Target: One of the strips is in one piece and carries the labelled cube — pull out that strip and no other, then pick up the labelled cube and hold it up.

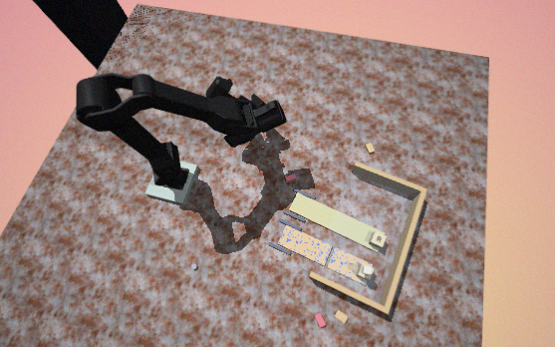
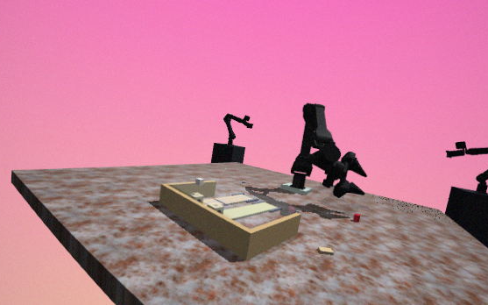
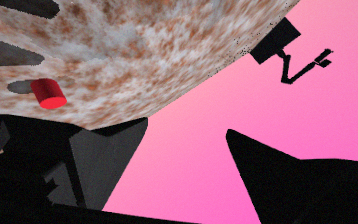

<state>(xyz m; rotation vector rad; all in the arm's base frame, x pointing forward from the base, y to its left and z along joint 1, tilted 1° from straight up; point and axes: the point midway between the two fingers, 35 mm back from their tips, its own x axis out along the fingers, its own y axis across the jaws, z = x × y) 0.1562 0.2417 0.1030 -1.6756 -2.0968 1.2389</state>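
Now: the small red peg 9 cm ahead of my gripper tip, 1 cm to the right of it and 10 cm below it.
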